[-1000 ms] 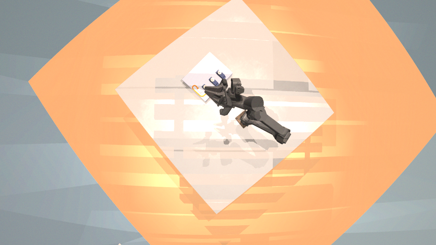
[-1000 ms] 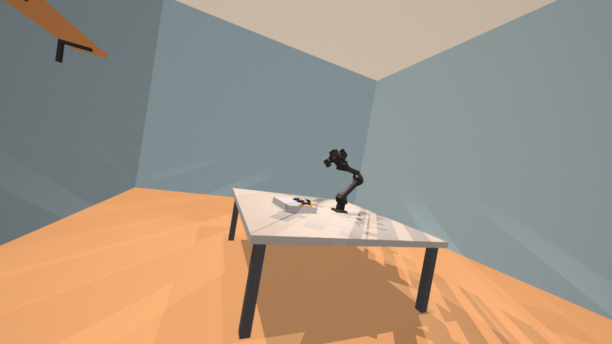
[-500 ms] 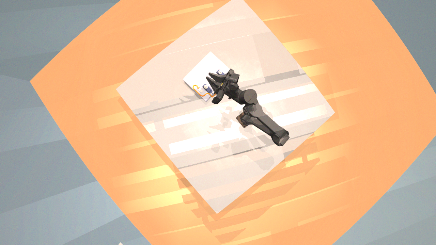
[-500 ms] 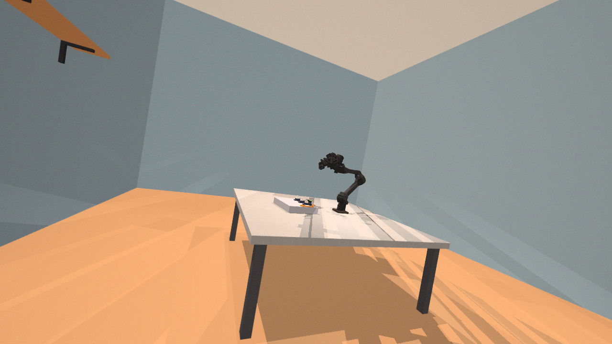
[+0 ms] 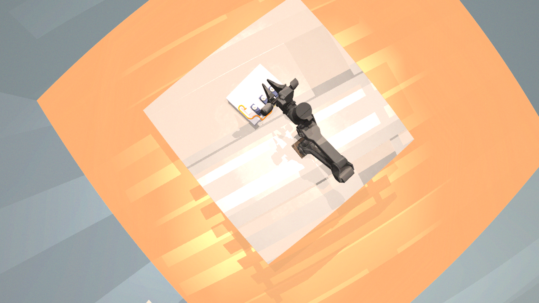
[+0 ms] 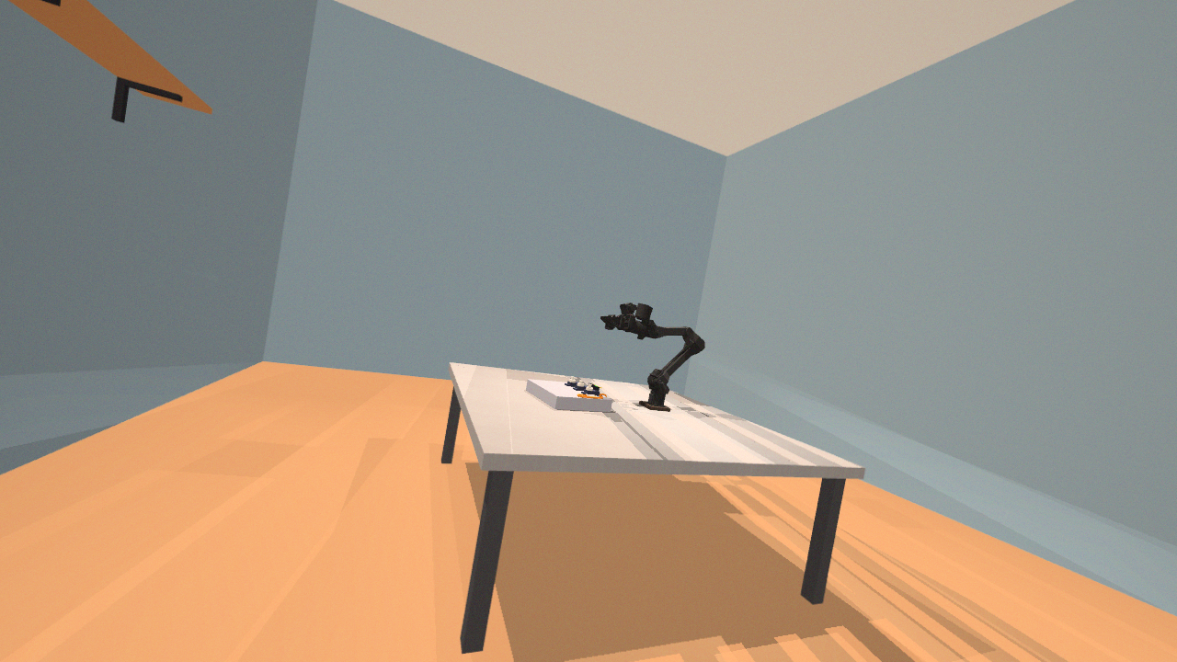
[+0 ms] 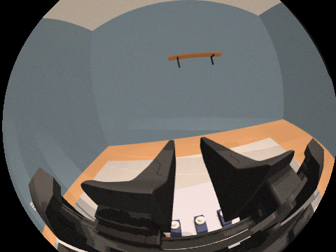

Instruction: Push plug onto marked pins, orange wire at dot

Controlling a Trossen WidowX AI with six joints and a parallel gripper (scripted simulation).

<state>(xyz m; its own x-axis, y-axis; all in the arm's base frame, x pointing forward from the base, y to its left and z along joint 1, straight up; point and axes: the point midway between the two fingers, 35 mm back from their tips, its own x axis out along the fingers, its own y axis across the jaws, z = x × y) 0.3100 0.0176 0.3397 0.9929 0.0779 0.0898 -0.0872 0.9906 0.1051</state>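
Now: the green band 28 cm below my gripper tip, 3 cm behind it and 1 cm to the right of it. The rest, counted from my gripper tip: white printed holder (33 cm below, 13 cm ahead, 1 cm to the right).
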